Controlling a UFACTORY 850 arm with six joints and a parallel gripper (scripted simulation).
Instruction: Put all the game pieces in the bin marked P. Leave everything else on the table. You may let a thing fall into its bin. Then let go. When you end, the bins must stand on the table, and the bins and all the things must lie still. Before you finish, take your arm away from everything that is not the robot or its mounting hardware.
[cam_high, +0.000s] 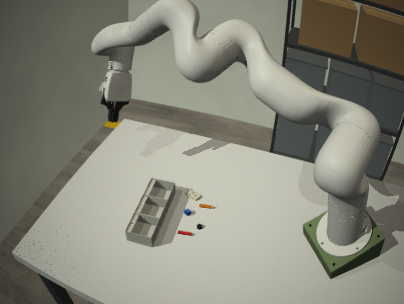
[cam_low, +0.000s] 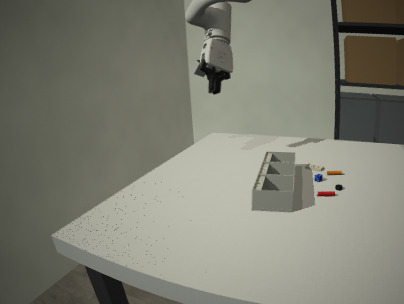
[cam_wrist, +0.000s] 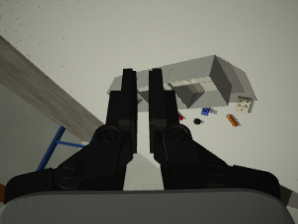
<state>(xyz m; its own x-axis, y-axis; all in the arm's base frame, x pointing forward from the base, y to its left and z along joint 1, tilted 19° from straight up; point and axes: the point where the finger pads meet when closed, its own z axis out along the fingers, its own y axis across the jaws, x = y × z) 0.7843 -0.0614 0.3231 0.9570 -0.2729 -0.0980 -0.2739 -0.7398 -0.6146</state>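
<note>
Now: the grey bin 240 mm behind my hand, 200 mm below it and 140 mm to the left of it. The rest, counted from my hand: orange stick (370 mm behind, 220 mm below, 10 mm to the left); then blue die (340 mm behind, 210 mm below, 70 mm to the left); then beige tile (300 mm behind, 220 mm below, 10 mm to the right).
</note>
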